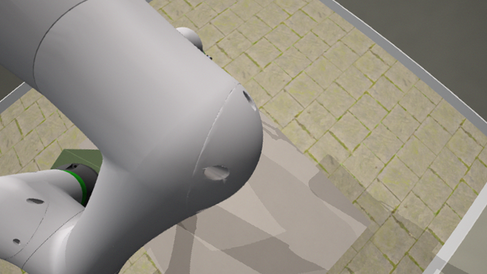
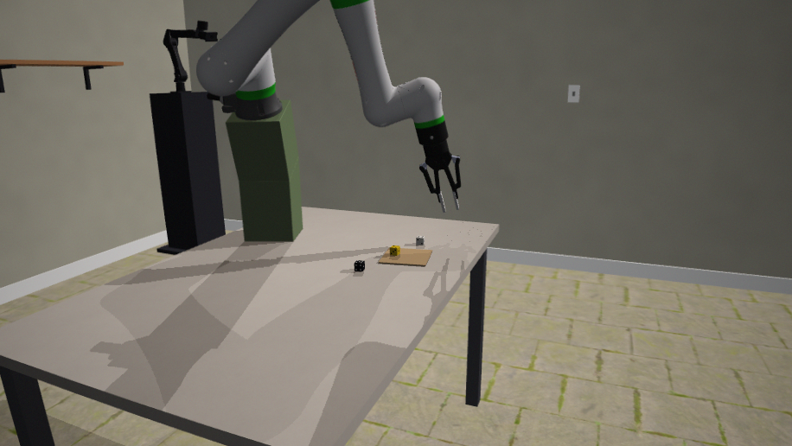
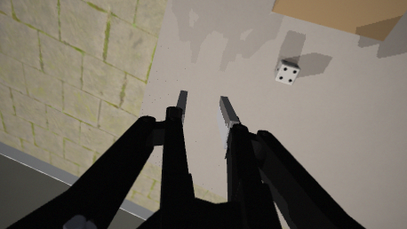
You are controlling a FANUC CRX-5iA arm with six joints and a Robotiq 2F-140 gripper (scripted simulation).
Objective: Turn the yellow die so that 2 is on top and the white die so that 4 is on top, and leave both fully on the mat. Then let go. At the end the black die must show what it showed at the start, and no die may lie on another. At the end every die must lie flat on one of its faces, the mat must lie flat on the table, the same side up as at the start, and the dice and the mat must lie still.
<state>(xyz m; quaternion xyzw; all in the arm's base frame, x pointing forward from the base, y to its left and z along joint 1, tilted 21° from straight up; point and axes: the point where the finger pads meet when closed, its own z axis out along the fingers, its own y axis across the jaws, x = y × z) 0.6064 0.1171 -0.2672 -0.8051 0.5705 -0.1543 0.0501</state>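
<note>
The white die lies 80 mm behind my hand, 50 mm to the right of it and 130 mm below it. Round my hand: tan mat 80 mm behind, 180 mm to the right, 140 mm below; black die 160 mm behind, 330 mm to the right, 130 mm below; yellow die 110 mm behind, 180 mm to the right, 130 mm below.
</note>
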